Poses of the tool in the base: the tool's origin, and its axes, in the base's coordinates. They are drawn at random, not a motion.
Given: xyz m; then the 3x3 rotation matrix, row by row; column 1 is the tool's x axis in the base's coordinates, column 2 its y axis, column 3 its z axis. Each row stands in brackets.
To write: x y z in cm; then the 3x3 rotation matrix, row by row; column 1 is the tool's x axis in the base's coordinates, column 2 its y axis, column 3 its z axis. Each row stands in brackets. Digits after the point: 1 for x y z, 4 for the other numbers.
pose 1, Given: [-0.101, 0.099, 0.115], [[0.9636, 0.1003, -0.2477], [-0.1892, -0.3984, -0.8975], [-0.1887, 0.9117, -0.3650]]
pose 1, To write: [-10.1, 9.9, 11.5], [[0.9636, 0.1003, -0.2477], [-0.1892, -0.3984, -0.8975], [-0.1887, 0.9117, -0.3650]]
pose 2, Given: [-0.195, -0.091, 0.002], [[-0.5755, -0.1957, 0.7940], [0.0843, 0.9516, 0.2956], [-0.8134, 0.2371, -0.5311]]
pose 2, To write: [-19.5, -9.1, 0.2], [[-0.5755, -0.1957, 0.7940], [0.0843, 0.9516, 0.2956], [-0.8134, 0.2371, -0.5311]]
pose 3, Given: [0.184, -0.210, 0.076], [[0.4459, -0.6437, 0.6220], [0.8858, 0.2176, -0.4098], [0.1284, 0.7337, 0.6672]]
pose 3, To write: [18.4, -21.0, 7.6], [[0.4459, -0.6437, 0.6220], [0.8858, 0.2176, -0.4098], [0.1284, 0.7337, 0.6672]]
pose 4, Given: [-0.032, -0.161, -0.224], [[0.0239, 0.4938, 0.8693], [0.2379, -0.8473, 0.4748], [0.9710, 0.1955, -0.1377]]
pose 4, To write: [-3.2, -16.1, -22.4], [[0.0239, 0.4938, 0.8693], [0.2379, -0.8473, 0.4748], [0.9710, 0.1955, -0.1377]]
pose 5, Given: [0.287, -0.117, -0.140], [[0.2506, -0.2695, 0.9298], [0.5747, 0.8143, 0.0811], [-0.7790, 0.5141, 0.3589]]
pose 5, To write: [28.7, -11.7, -14.0], [[0.2506, -0.2695, 0.9298], [0.5747, 0.8143, 0.0811], [-0.7790, 0.5141, 0.3589]]
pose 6, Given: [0.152, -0.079, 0.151], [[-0.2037, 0.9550, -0.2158], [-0.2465, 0.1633, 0.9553], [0.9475, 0.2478, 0.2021]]
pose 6, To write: [15.2, -7.9, 15.1], [[-0.2037, 0.9550, -0.2158], [-0.2465, 0.1633, 0.9553], [0.9475, 0.2478, 0.2021]]
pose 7, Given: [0.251, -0.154, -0.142], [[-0.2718, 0.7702, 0.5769], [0.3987, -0.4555, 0.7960], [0.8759, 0.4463, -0.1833]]
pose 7, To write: [25.1, -15.4, -14.2], [[-0.2718, 0.7702, 0.5769], [0.3987, -0.4555, 0.7960], [0.8759, 0.4463, -0.1833]]
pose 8, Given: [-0.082, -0.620, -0.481], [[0.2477, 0.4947, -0.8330], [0.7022, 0.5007, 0.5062], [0.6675, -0.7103, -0.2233]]
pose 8, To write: [-8.2, -62.0, -48.1], [[0.2477, 0.4947, -0.8330], [0.7022, 0.5007, 0.5062], [0.6675, -0.7103, -0.2233]]
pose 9, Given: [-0.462, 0.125, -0.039], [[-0.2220, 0.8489, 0.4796], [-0.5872, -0.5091, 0.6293], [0.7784, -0.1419, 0.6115]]
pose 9, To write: [-46.2, 12.5, -3.9], [[-0.2220, 0.8489, 0.4796], [-0.5872, -0.5091, 0.6293], [0.7784, -0.1419, 0.6115]]
